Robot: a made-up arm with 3 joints. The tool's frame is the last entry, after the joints.
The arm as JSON. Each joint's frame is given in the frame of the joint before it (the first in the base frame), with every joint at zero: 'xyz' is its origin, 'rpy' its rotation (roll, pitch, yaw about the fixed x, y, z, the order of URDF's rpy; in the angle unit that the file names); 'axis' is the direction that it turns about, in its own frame. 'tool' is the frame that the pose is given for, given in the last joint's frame.
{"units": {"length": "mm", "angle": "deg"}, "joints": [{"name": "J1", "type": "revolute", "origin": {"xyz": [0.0, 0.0, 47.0], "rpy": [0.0, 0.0, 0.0]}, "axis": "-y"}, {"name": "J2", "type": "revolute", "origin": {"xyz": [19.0, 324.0, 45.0], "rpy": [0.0, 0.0, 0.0]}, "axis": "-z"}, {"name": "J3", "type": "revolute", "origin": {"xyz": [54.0, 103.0, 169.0], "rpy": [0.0, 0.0, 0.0]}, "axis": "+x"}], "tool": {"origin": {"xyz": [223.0, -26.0, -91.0], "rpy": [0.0, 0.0, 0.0]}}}
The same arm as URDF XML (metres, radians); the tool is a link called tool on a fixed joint. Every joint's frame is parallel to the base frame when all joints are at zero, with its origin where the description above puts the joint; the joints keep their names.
<robot name="arm">
  <link name="base_link"/>
  <link name="link1"/>
  <link name="link2"/>
  <link name="link3"/>
  <link name="tool"/>
  <joint name="J1" type="continuous">
    <parent link="base_link"/>
    <child link="link1"/>
    <origin xyz="0 0 0.047" rpy="0 0 0"/>
    <axis xyz="0 -1 0"/>
  </joint>
  <joint name="J2" type="continuous">
    <parent link="link1"/>
    <child link="link2"/>
    <origin xyz="0.019 0.324 0.045" rpy="0 0 0"/>
    <axis xyz="0 0 -1"/>
  </joint>
  <joint name="J3" type="continuous">
    <parent link="link2"/>
    <child link="link3"/>
    <origin xyz="0.054 0.103 0.169" rpy="0 0 0"/>
    <axis xyz="1 0 0"/>
  </joint>
  <joint name="tool_fixed" type="fixed">
    <parent link="link3"/>
    <child link="tool"/>
    <origin xyz="0.223 -0.026 -0.091" rpy="0 0 0"/>
  </joint>
</robot>

